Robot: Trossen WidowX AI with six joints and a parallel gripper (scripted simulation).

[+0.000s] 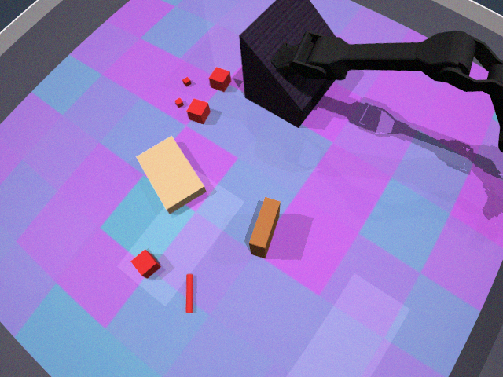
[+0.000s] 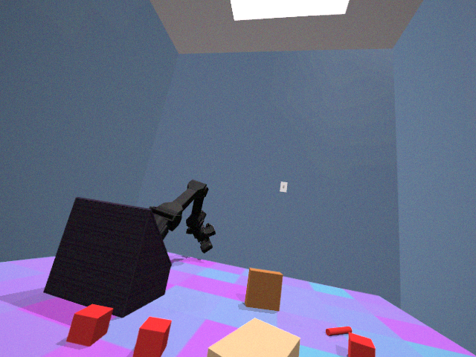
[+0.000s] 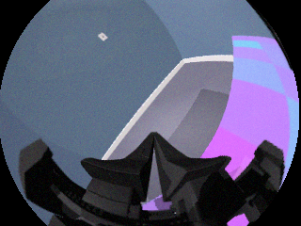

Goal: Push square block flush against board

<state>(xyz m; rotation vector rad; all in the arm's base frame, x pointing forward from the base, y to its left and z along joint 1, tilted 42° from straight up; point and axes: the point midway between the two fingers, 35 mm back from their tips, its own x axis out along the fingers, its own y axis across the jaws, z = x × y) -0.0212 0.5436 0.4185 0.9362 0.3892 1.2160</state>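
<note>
Now: the orange square block 340 mm ahead of my gripper tip, 570 mm to the right of it and 30 mm below it. From my gripper tip the other things lie so: board 330 mm ahead, 830 mm to the right, 60 mm below; then thin red rod 530 mm ahead, 640 mm to the right, 70 mm below.
</note>
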